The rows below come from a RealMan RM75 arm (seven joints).
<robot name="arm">
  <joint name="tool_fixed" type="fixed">
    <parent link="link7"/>
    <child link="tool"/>
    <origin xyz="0 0 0" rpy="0 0 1.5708"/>
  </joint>
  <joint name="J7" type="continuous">
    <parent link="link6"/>
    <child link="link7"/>
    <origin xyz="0 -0.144 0" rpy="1.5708 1.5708 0"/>
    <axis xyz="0 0 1"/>
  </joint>
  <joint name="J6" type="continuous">
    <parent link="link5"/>
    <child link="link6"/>
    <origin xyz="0 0 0" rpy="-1.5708 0 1.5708"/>
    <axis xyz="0 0 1"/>
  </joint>
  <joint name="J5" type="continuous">
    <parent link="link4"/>
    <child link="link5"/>
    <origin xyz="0 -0.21 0" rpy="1.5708 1.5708 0"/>
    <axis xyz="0 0 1"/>
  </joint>
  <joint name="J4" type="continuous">
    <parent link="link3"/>
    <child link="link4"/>
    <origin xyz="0 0 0" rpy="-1.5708 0 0"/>
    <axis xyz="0 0 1"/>
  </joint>
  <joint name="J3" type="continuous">
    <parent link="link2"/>
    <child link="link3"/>
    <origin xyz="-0.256 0 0" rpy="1.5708 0 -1.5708"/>
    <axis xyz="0 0 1"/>
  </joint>
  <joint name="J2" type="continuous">
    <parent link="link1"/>
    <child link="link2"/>
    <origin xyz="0 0 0" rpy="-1.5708 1.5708 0"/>
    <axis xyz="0 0 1"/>
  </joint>
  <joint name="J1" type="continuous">
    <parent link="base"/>
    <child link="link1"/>
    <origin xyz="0 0 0.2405"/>
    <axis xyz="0 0 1"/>
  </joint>
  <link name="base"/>
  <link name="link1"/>
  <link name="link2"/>
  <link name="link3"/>
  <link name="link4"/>
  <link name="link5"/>
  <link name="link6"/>
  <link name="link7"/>
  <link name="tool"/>
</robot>
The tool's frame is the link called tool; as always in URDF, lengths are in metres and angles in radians. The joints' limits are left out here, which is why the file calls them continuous.
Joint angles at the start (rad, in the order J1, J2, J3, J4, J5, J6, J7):
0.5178, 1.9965, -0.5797, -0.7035, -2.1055, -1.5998, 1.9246
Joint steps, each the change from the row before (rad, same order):
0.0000, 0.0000, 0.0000, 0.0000, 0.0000, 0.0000, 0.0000
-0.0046, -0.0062, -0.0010, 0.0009, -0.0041, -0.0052, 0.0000
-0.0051, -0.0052, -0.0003, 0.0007, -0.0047, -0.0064, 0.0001
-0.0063, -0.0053, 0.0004, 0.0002, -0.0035, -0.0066, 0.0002
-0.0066, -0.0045, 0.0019, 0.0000, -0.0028, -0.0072, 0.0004
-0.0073, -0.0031, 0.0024, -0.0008, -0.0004, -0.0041, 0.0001
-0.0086, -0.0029, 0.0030, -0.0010, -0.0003, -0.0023, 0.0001
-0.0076, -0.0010, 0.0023, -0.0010, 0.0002, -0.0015, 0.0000
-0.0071, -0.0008, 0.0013, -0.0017, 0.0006, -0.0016, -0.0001
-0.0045, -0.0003, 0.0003, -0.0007, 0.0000, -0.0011, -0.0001
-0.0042, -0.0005, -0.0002, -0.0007, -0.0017, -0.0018, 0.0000
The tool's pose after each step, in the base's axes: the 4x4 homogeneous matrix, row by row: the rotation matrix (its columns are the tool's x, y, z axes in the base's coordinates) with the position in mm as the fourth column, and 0 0 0 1 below. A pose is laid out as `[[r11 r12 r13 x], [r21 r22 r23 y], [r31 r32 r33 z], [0 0 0 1]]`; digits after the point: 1 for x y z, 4 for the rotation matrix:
[[0.4745 -0.8298 -0.2938 291.0], [-0.7251 -0.5576 0.4040 333.7], [-0.4991 0.0213 -0.8663 47.4], [0 0 0 1]]
[[0.4752 -0.8315 -0.2875 293.5], [-0.7288 -0.5551 0.4009 331.9], [-0.4929 0.0190 -0.8699 49.3], [0 0 0 1]]
[[0.4751 -0.8335 -0.2822 296.0], [-0.7332 -0.5523 0.3967 329.8], [-0.4865 0.0184 -0.8735 50.9], [0 0 0 1]]
[[0.4736 -0.8359 -0.2773 298.8], [-0.7374 -0.5486 0.3942 327.4], [-0.4816 0.0178 -0.8762 52.7], [0 0 0 1]]
[[0.4706 -0.8387 -0.2741 301.4], [-0.7414 -0.5443 0.3925 324.9], [-0.4784 0.0185 -0.8780 54.5], [0 0 0 1]]
[[0.4663 -0.8420 -0.2714 304.0], [-0.7440 -0.5392 0.3947 322.6], [-0.4786 0.0179 -0.8778 56.2], [0 0 0 1]]
[[0.4605 -0.8465 -0.2672 307.1], [-0.7467 -0.5322 0.3991 320.1], [-0.4801 0.0158 -0.8771 57.9], [0 0 0 1]]
[[0.4549 -0.8503 -0.2646 309.6], [-0.7491 -0.5260 0.4028 317.9], [-0.4817 0.0150 -0.8762 58.8], [0 0 0 1]]
[[0.4505 -0.8534 -0.2622 311.8], [-0.7509 -0.5211 0.4057 315.8], [-0.4829 0.0141 -0.8756 59.6], [0 0 0 1]]
[[0.4478 -0.8553 -0.2607 313.1], [-0.7525 -0.5180 0.4067 314.4], [-0.4829 0.0140 -0.8756 59.9], [0 0 0 1]]
[[0.4459 -0.8570 -0.2582 314.5], [-0.7550 -0.5151 0.4058 312.9], [-0.4808 0.0140 -0.8767 60.0], [0 0 0 1]]

